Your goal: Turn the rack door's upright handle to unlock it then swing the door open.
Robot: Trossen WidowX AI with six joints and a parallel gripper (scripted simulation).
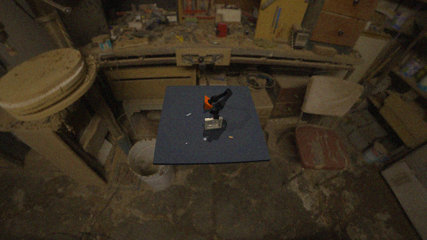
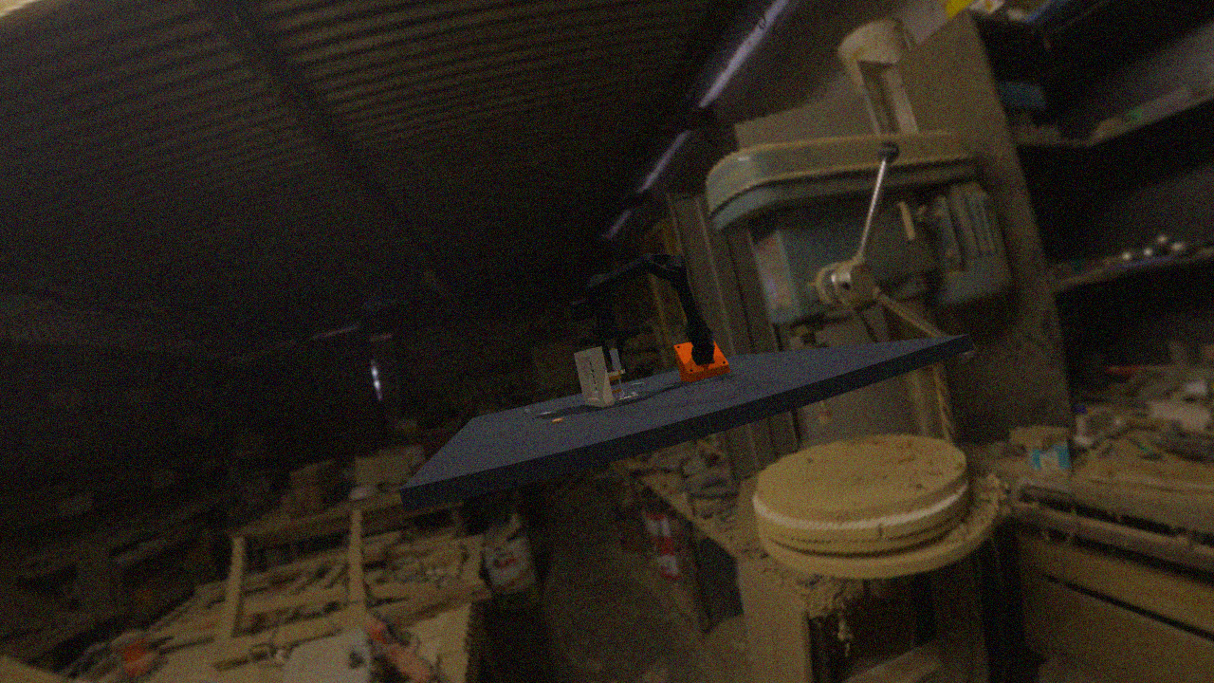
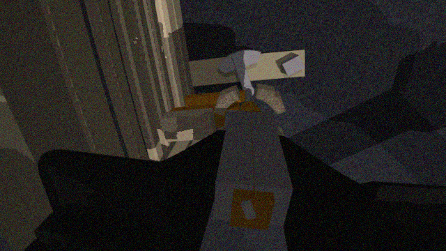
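Now: gripper tip 1 cm to the left of the upright handle and 2 cm above it.
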